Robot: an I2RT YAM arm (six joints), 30 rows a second.
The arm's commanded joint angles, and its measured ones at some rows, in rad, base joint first. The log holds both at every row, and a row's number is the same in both.
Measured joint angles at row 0:
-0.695 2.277 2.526 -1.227 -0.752 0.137
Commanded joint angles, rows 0 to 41:
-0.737 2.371 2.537 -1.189 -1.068 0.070
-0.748 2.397 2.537 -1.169 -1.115 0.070
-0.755 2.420 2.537 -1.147 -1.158 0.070
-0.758 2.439 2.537 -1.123 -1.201 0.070
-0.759 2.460 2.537 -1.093 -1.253 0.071
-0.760 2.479 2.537 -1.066 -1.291 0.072
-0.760 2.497 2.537 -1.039 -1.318 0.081
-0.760 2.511 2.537 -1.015 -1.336 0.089
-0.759 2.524 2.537 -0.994 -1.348 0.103
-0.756 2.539 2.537 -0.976 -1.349 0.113
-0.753 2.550 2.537 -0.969 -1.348 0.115
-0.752 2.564 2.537 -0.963 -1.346 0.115
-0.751 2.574 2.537 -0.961 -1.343 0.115
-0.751 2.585 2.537 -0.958 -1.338 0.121
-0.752 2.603 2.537 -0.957 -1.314 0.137
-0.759 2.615 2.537 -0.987 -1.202 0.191
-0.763 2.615 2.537 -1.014 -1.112 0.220
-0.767 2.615 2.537 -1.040 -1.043 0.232
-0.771 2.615 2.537 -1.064 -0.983 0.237
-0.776 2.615 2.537 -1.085 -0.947 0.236
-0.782 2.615 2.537 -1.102 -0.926 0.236
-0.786 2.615 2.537 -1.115 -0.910 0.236
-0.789 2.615 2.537 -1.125 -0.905 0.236
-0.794 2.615 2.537 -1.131 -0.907 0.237
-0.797 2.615 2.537 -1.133 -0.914 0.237
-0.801 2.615 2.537 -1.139 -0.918 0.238
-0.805 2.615 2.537 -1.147 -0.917 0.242
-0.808 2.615 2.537 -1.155 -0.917 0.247
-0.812 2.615 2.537 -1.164 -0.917 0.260
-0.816 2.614 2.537 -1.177 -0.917 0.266
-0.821 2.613 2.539 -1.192 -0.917 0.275
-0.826 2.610 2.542 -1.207 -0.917 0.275
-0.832 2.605 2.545 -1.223 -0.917 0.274
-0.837 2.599 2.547 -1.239 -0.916 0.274
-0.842 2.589 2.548 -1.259 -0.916 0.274
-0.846 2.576 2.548 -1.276 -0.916 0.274
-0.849 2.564 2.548 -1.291 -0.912 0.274
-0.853 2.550 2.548 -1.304 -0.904 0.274
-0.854 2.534 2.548 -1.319 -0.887 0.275
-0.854 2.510 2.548 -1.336 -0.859 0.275
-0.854 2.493 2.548 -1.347 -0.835 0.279
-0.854 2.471 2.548 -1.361 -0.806 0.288
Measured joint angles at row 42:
-0.856 2.576 2.554 -1.346 -0.931 0.262
